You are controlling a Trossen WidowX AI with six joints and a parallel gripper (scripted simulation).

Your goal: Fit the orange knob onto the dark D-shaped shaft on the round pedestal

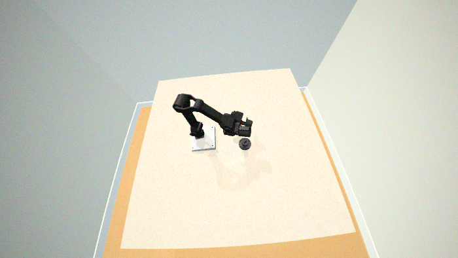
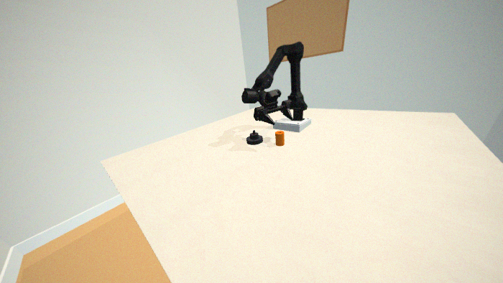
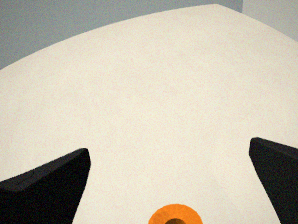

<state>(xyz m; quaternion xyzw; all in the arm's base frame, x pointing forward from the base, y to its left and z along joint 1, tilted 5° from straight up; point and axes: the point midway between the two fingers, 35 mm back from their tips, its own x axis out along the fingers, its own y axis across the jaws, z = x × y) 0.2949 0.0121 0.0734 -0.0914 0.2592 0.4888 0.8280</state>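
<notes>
Now: gripper tip 90 mm above the orange knob, 30 mm to the left of it and 10 mm past it. The rest, counted from my gripper tip: dark round pedestal 160 mm to the right, 90 mm below.
</notes>
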